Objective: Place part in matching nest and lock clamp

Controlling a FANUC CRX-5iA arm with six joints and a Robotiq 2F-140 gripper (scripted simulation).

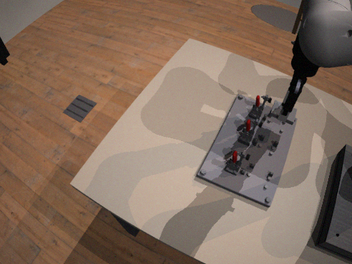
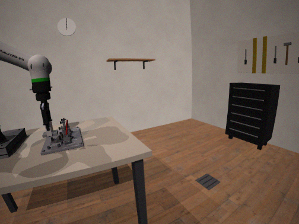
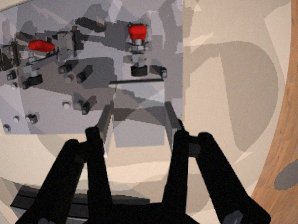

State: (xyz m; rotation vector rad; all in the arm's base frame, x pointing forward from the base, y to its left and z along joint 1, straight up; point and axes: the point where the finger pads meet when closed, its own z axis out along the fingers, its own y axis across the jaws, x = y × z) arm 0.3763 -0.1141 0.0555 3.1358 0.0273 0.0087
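The grey fixture plate is 5 cm ahead of my hand, 11 cm to the left of it and 11 cm below it. The rest, counted from my hand: part 3 cm below.
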